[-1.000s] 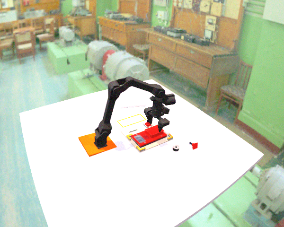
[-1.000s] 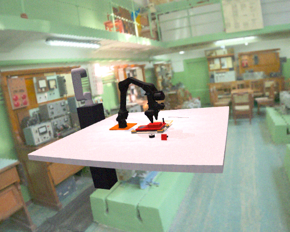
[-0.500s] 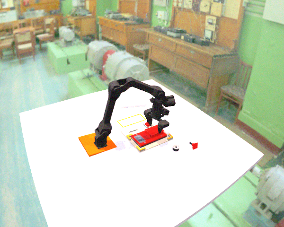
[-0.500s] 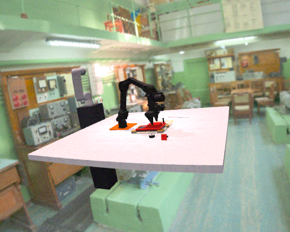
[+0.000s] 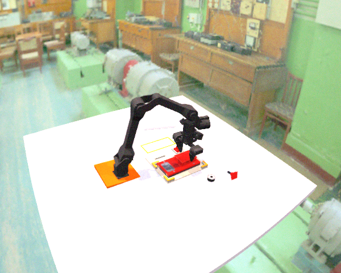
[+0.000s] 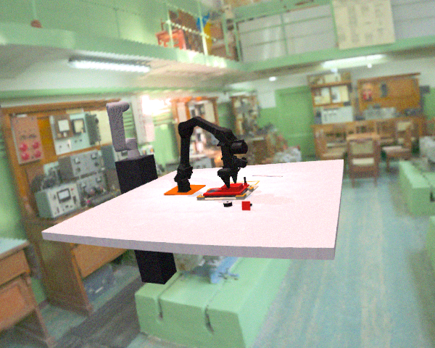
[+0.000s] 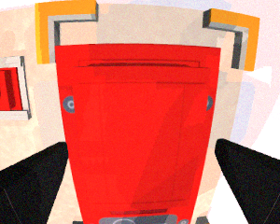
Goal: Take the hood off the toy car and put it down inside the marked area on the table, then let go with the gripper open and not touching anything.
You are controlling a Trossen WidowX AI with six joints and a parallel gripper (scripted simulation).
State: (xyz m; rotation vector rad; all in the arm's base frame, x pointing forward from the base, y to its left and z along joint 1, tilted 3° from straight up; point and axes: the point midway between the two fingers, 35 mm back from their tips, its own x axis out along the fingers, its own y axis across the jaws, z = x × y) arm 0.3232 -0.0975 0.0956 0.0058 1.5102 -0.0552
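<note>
Right now my gripper tip is 1 cm above the red hood. From my gripper tip the other things lie so: white wheel (17 cm to the right, 4 cm below, 3 cm ahead).
</note>
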